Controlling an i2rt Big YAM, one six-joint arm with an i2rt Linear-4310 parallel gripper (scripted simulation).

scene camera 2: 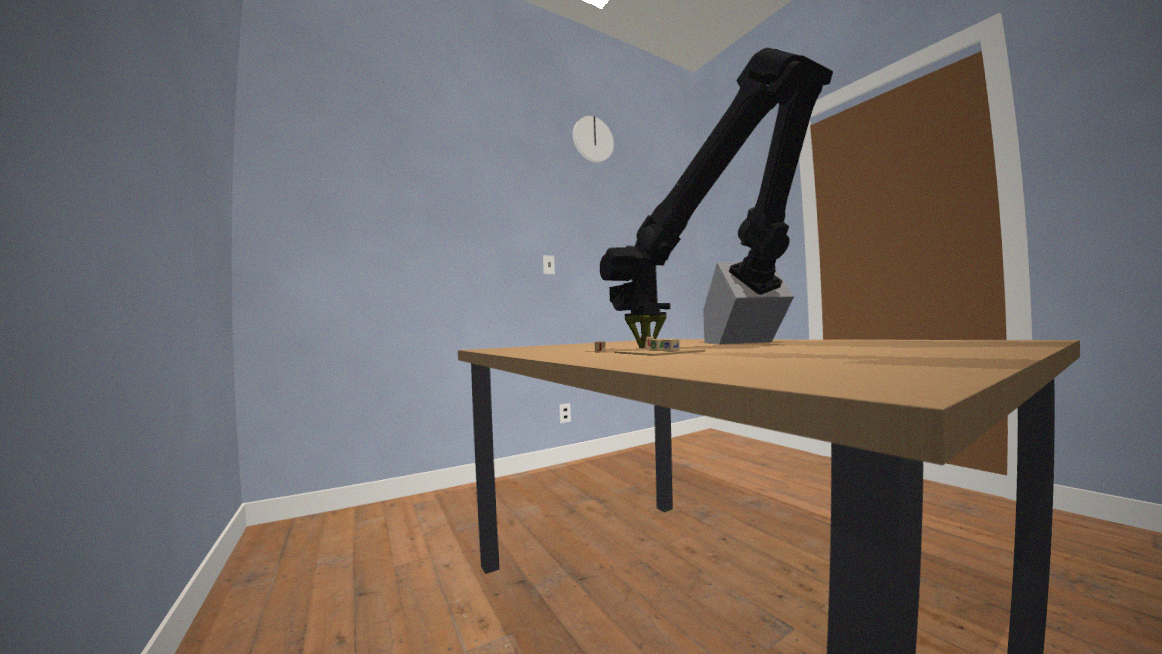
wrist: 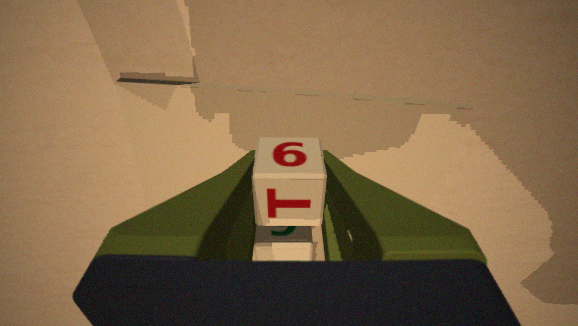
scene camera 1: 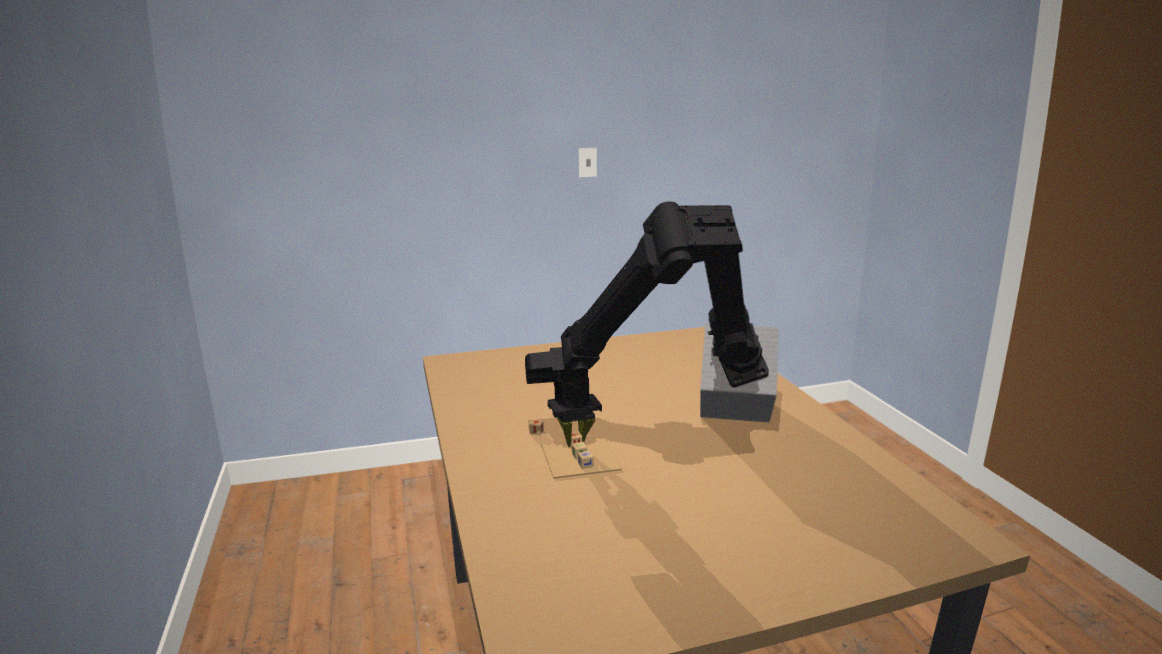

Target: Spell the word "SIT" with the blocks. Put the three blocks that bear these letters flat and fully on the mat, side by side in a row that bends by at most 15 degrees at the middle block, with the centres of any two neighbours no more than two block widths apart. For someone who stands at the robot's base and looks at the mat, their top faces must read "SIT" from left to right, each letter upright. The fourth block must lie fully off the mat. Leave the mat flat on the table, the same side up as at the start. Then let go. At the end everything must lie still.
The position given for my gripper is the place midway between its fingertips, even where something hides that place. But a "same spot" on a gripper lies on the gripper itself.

my gripper: scene camera 2; wrist 288,162; scene camera 1
same spot on my gripper: (scene camera 1: 589,417) = (scene camera 2: 662,313)
